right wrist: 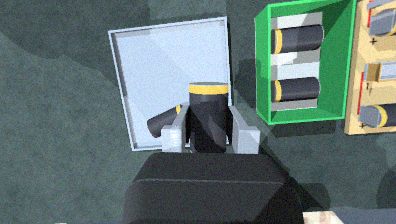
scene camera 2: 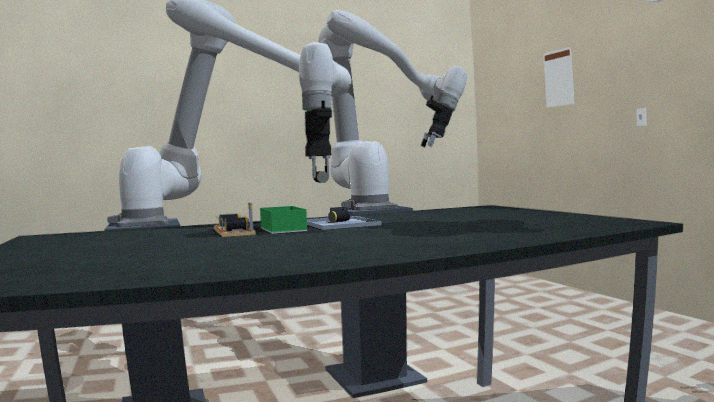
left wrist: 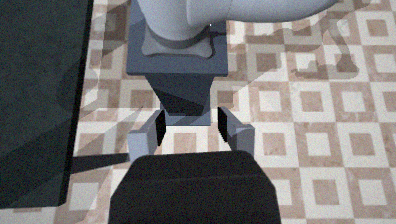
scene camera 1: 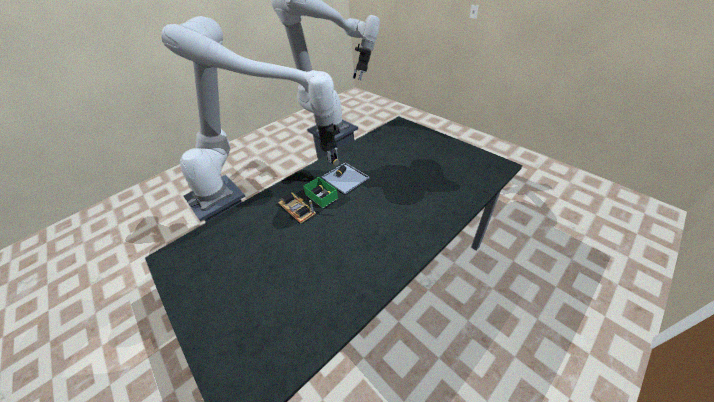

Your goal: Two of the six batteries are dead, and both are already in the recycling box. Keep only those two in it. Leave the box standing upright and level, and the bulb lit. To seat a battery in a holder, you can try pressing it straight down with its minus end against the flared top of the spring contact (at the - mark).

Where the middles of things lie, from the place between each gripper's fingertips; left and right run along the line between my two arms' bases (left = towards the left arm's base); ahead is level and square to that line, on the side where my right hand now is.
My right gripper is now 30 mm short of the green recycling box (scene camera 2: 282, 219), 130 mm to the left of it and 140 mm above it. The rest, counted from my right hand: grey tray (scene camera 1: 351, 178) 20 mm ahead, 50 mm to the left, 160 mm below.
Right now my left hand is 650 mm to the left of the grey tray, 500 mm short of it and 260 mm above it. From my left hand the other things lie so: green recycling box (840 mm to the right, 510 mm ahead, 250 mm below).
